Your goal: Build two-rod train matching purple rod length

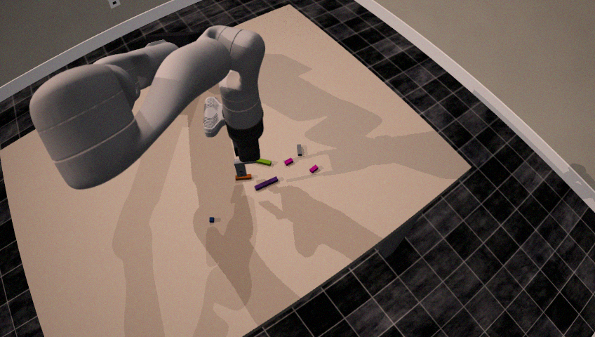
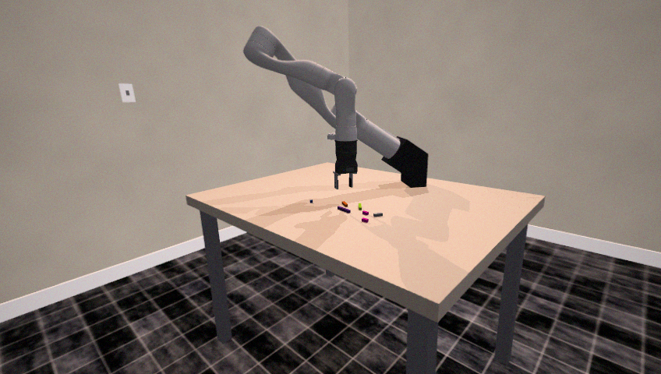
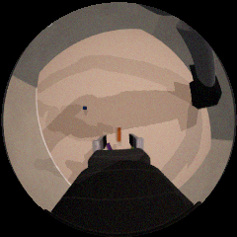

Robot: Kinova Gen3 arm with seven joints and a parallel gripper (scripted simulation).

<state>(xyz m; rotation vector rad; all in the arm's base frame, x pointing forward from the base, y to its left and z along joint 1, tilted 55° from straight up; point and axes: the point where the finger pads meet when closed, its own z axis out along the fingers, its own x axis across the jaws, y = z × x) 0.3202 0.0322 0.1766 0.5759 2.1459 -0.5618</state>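
My gripper is now 8 cm above the orange rod. The rest, counted from my hand: lime rod: 6 cm to the left, 8 cm below; purple rod: 5 cm ahead, 2 cm to the left, 8 cm below; small blue rod: 1 cm ahead, 14 cm to the right, 8 cm below.
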